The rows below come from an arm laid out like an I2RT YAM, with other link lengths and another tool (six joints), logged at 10 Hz.
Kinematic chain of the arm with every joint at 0, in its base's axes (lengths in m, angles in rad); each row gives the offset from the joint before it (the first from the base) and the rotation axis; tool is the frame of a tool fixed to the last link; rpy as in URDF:
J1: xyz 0 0 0.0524 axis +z
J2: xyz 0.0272 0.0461 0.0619 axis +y
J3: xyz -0.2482 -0.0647 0 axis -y
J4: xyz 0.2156 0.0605 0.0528 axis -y
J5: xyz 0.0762 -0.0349 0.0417 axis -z
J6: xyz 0.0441 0 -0.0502 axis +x
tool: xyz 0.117 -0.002 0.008 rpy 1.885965 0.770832 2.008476
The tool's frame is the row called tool.
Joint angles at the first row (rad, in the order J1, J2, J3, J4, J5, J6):
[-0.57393 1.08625 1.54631 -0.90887 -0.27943 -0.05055]
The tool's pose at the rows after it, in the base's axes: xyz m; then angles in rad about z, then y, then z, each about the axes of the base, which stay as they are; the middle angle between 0 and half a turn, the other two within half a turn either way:
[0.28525, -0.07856, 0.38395, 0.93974, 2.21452, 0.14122]
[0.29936, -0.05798, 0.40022, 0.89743, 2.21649, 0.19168]
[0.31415, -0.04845, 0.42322, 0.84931, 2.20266, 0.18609]
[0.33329, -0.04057, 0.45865, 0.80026, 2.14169, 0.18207]
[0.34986, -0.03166, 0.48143, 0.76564, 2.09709, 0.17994]
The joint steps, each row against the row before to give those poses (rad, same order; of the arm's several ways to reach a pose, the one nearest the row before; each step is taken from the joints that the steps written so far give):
[0.13921 0.03778 0.07440 -0.04845 0.00836 -0.03587]
[0.09998 0.06597 0.11441 -0.03661 0.03475 -0.01677]
[0.07212 0.08816 0.15608 -0.03855 0.05609 -0.00457]
[0.05263 0.11670 0.21319 -0.02438 0.03128 -0.00038]
[0.05223 0.09691 0.16408 -0.01492 0.03812 0.00037]

